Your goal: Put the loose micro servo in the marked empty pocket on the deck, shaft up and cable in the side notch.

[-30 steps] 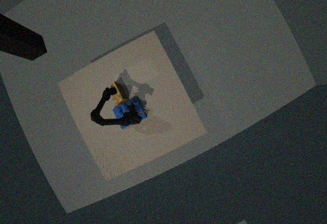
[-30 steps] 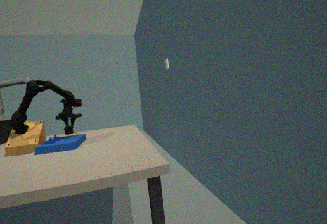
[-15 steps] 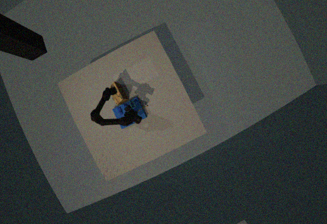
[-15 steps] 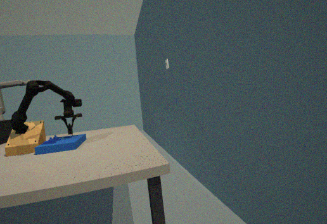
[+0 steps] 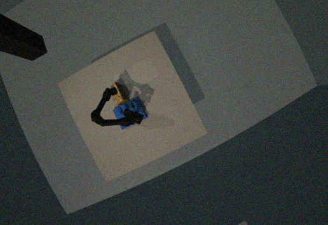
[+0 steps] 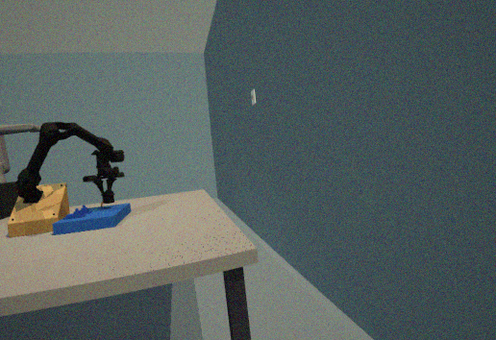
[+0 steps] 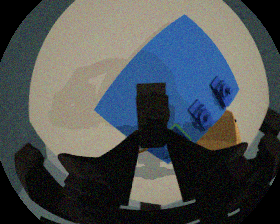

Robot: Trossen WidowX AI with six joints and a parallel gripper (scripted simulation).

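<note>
The blue robot deck is 10 cm below my gripper tip, 7 cm to the right of it and 2 cm ahead of it.
</note>
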